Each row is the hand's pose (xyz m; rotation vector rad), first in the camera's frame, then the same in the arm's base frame.
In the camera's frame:
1: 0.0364 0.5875 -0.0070 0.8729 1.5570 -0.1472
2: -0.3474 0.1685 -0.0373 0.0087 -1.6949 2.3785
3: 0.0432 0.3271 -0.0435 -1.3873 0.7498 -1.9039
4: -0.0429 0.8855 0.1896 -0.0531 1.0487 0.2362
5: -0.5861 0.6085 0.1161 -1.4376 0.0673 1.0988
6: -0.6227 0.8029 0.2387 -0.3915 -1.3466 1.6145
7: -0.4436 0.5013 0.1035 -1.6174 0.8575 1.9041
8: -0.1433 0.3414 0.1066 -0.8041 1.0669 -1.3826
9: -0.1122 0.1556 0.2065 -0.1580 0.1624 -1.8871
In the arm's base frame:
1: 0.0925 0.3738 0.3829 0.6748 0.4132 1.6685
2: 0.4795 0.3137 -0.0299 0.5142 1.7728 -0.5526
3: 0.3499 0.3209 0.3712 0.3726 0.2238 -0.9976
4: -0.2577 0.2991 0.3086 0.2821 -0.6254 1.2749
5: 0.0035 0.3472 -0.2452 -0.8898 -1.9279 0.3296
6: -0.2224 0.3018 -0.2781 0.1798 2.6331 -0.5537
7: 0.1148 0.3049 -0.1119 -1.9421 -1.2966 0.7126
8: 0.2773 0.2097 0.1715 0.5095 0.1258 -0.2484
9: 0.4194 0.0508 0.1755 1.5156 0.0840 -0.5685

